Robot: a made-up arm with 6 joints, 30 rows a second.
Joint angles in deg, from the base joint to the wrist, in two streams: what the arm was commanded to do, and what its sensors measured. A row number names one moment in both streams.
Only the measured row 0 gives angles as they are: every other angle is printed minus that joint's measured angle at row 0.
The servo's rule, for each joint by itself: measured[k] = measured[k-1] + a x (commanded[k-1-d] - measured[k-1]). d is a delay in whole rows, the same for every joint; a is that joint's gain. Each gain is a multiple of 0.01, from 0.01 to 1. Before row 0 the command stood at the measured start. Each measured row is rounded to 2 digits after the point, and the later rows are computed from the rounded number. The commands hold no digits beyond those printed.
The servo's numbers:
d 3
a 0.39 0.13 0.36 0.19 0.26 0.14
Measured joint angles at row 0: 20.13 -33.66 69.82 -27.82 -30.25 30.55
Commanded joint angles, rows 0 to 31: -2.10 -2.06 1.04 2.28 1.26 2.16; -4.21 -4.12 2.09 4.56 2.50 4.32; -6.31 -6.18 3.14 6.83 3.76 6.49; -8.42 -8.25 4.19 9.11 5.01 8.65; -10.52 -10.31 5.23 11.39 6.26 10.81; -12.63 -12.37 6.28 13.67 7.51 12.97; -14.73 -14.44 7.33 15.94 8.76 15.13; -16.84 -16.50 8.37 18.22 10.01 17.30; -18.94 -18.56 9.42 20.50 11.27 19.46; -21.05 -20.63 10.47 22.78 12.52 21.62; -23.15 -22.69 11.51 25.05 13.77 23.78; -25.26 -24.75 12.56 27.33 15.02 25.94; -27.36 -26.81 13.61 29.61 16.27 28.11; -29.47 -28.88 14.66 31.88 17.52 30.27; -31.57 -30.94 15.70 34.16 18.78 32.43; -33.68 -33.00 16.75 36.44 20.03 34.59; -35.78 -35.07 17.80 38.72 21.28 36.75; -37.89 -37.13 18.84 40.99 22.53 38.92; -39.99 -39.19 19.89 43.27 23.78 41.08; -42.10 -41.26 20.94 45.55 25.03 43.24; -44.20 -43.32 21.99 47.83 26.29 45.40; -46.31 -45.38 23.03 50.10 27.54 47.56; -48.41 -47.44 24.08 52.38 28.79 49.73; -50.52 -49.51 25.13 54.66 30.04 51.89; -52.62 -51.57 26.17 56.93 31.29 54.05; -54.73 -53.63 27.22 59.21 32.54 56.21; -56.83 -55.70 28.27 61.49 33.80 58.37; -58.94 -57.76 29.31 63.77 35.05 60.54; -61.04 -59.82 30.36 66.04 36.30 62.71; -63.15 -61.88 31.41 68.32 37.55 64.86; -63.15 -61.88 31.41 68.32 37.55 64.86; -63.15 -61.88 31.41 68.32 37.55 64.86
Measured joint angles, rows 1 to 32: 0.00 0.00 0.00 0.00 0.00 0.00; 0.00 0.00 0.00 0.00 0.00 0.00; 0.00 0.00 0.00 0.00 0.00 0.00; -0.82 -0.27 0.37 0.43 0.33 0.30; -2.14 -0.77 0.99 1.21 0.89 0.86; -3.77 -1.47 1.76 2.28 1.64 1.65; -5.58 -2.35 2.63 3.58 2.52 2.63; -7.51 -3.38 3.57 5.06 3.49 3.78; -9.51 -4.55 4.55 6.70 4.54 5.07; -11.55 -5.84 5.55 8.46 5.64 6.48; -13.61 -7.23 6.57 10.31 6.78 7.99; -15.69 -8.70 7.60 12.25 7.95 9.60; -17.78 -10.25 8.63 14.25 9.14 11.28; -19.87 -11.87 9.67 16.30 10.34 13.03; -21.97 -13.54 10.71 18.40 11.56 14.84; -24.07 -15.27 11.75 20.53 12.78 16.70; -26.18 -17.04 12.80 22.69 14.01 18.60; -28.28 -18.85 13.84 24.87 15.25 20.54; -30.39 -20.69 14.89 27.07 16.49 22.51; -32.49 -22.56 15.94 29.28 17.74 24.50; -34.60 -24.45 16.98 31.50 18.99 26.52; -36.70 -26.37 18.03 33.74 20.24 28.56; -38.81 -28.31 19.08 35.98 21.49 30.62; -40.91 -30.26 20.13 38.23 22.74 32.69; -43.02 -32.23 21.17 40.49 23.99 34.77; -45.12 -34.21 22.22 42.75 25.24 36.86; -47.23 -36.20 23.27 45.01 26.49 38.96; -49.33 -38.20 24.31 47.27 27.74 41.07; -51.44 -40.21 25.36 49.54 28.99 43.19; -53.54 -42.22 26.41 51.81 30.24 45.32; -55.65 -44.24 27.45 54.08 31.49 47.45; -57.75 -46.27 28.50 56.35 32.74 49.59
